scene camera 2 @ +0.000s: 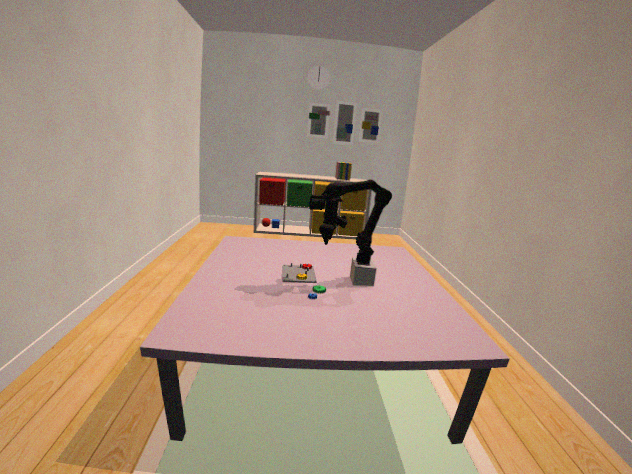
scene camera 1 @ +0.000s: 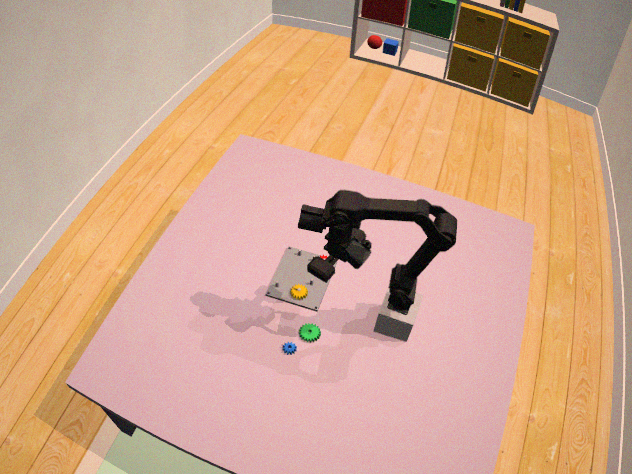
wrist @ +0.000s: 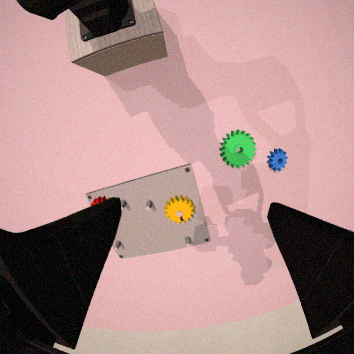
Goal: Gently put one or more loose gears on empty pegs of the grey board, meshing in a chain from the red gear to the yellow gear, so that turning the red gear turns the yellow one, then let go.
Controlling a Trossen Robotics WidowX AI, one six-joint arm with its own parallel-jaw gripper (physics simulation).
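Places are measured from the arm's base along level axes (x ahead, y left, z up), in metres.
Pixels of known places: gripper, fingertip midpoint: (scene camera 2: 327,242) (scene camera 1: 334,271) (wrist: 198,208); arm's base at its link origin: (scene camera 2: 363,262) (scene camera 1: 400,302) (wrist: 105,12).
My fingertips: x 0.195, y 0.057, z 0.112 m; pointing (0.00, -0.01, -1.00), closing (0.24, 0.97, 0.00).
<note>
Ahead of a thing's pixels: the offset from my fingertips to its top centre. Level surfaces: height alone.
The grey board {0.188 m down, 0.130 m ahead, 0.094 m right} (scene camera 1: 289,271) (scene camera 2: 293,272) (wrist: 155,235) lies flat on the table with several bare pegs. The red gear {0.193 m down, 0.089 m ahead, 0.173 m right} (scene camera 1: 323,257) (scene camera 2: 306,266) (wrist: 100,201) is on the board, partly hidden by a finger in the wrist view. The yellow gear {0.192 m down, 0.113 m ahead, 0.031 m right} (scene camera 1: 299,291) (scene camera 2: 301,276) (wrist: 180,209) sits near the opposite edge. In the wrist view two bare pegs stand between them. The loose green gear {0.201 m down, 0.025 m ahead, 0.088 m left} (scene camera 1: 309,332) (scene camera 2: 319,288) (wrist: 238,149) and smaller loose blue gear {0.201 m down, 0.057 m ahead, 0.163 m left} (scene camera 1: 289,348) (scene camera 2: 312,295) (wrist: 277,160) lie flat beside the board, apart. My gripper (scene camera 1: 337,261) (scene camera 2: 326,241) (wrist: 198,208) is open and empty, high above the board.
The arm's base block (scene camera 1: 395,326) (scene camera 2: 362,273) (wrist: 135,55) stands on the pink table {0.218 m down} (scene camera 1: 433,397) (scene camera 2: 326,331), to the right of the board in the scene views. The arm's shadow falls near the board and loose gears. A shelf unit (scene camera 2: 255,204) stands far behind the table.
</note>
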